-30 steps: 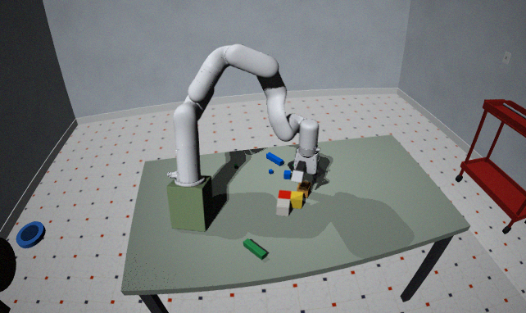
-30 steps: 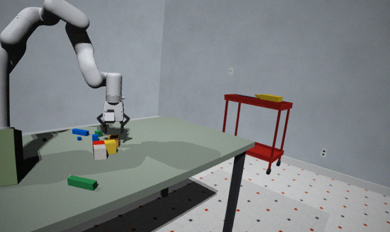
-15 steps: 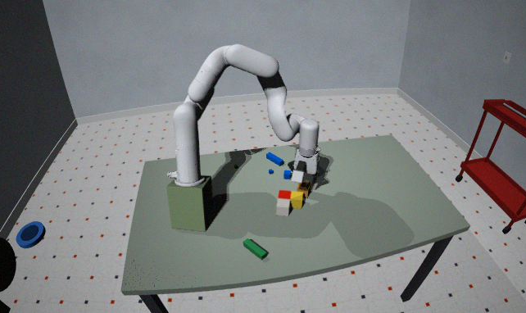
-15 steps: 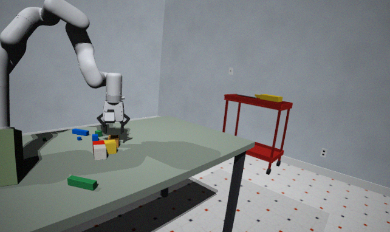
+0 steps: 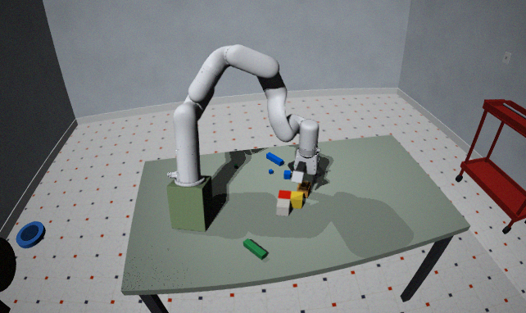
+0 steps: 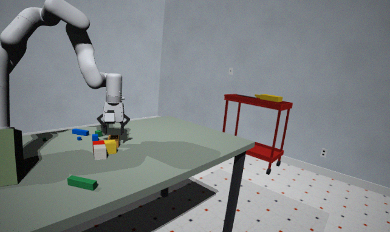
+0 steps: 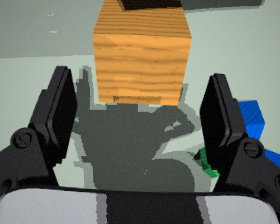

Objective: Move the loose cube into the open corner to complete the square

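Right now the orange cube is 50 mm below my hand. Also, from my hand: long green block: 270 mm behind, 290 mm to the right, 70 mm below.
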